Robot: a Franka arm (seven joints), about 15 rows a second.
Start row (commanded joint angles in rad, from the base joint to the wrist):
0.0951 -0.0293 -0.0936 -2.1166 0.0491 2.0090 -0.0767
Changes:
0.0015 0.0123 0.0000 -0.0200 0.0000 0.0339 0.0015
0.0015 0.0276 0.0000 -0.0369 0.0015 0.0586 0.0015
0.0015 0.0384 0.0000 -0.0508 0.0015 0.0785 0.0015
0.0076 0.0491 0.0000 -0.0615 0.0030 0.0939 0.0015
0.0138 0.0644 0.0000 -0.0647 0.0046 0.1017 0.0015
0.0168 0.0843 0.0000 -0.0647 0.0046 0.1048 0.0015
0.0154 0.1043 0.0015 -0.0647 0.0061 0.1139 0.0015
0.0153 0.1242 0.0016 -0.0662 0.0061 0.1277 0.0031
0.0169 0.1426 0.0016 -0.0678 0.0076 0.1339 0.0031
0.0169 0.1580 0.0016 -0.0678 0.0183 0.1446 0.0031
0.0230 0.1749 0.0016 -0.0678 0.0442 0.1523 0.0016
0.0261 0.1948 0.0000 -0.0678 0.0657 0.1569 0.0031
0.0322 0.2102 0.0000 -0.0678 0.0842 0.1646 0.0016
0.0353 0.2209 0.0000 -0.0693 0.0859 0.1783 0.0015
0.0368 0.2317 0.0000 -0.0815 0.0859 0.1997 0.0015
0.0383 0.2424 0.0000 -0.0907 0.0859 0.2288 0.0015
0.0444 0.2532 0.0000 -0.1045 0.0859 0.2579 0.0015
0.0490 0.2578 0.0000 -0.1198 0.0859 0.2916 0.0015
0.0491 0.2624 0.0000 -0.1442 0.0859 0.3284 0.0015
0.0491 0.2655 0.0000 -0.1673 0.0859 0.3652 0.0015
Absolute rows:
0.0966 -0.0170 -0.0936 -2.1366 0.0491 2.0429 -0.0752
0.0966 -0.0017 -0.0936 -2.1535 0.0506 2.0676 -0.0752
0.0966 0.0091 -0.0936 -2.1674 0.0506 2.0875 -0.0752
0.1027 0.0198 -0.0936 -2.1781 0.0521 2.1029 -0.0752
0.1089 0.0351 -0.0936 -2.1813 0.0537 2.1107 -0.0752
0.1119 0.0550 -0.0936 -2.1813 0.0537 2.1138 -0.0752
0.1105 0.0750 -0.0921 -2.1813 0.0552 2.1229 -0.0752
0.1104 0.0949 -0.0920 -2.1828 0.0552 2.1367 -0.0736
0.1120 0.1133 -0.0920 -2.1844 0.0567 2.1429 -0.0736
0.1120 0.1287 -0.0920 -2.1844 0.0674 2.1536 -0.0736
0.1181 0.1456 -0.0920 -2.1844 0.0933 2.1613 -0.0751
0.1212 0.1655 -0.0936 -2.1844 0.1148 2.1659 -0.0736
0.1273 0.1809 -0.0936 -2.1844 0.1333 2.1736 -0.0751
0.1304 0.1916 -0.0936 -2.1859 0.1350 2.1873 -0.0752
0.1319 0.2024 -0.0936 -2.1981 0.1350 2.2087 -0.0752
0.1334 0.2131 -0.0936 -2.2073 0.1350 2.2378 -0.0752
0.1395 0.2239 -0.0936 -2.2211 0.1350 2.2669 -0.0752
0.1441 0.2285 -0.0936 -2.2364 0.1350 2.3006 -0.0752
0.1442 0.2331 -0.0936 -2.2608 0.1350 2.3374 -0.0752
0.1442 0.2362 -0.0936 -2.2839 0.1350 2.3742 -0.0752

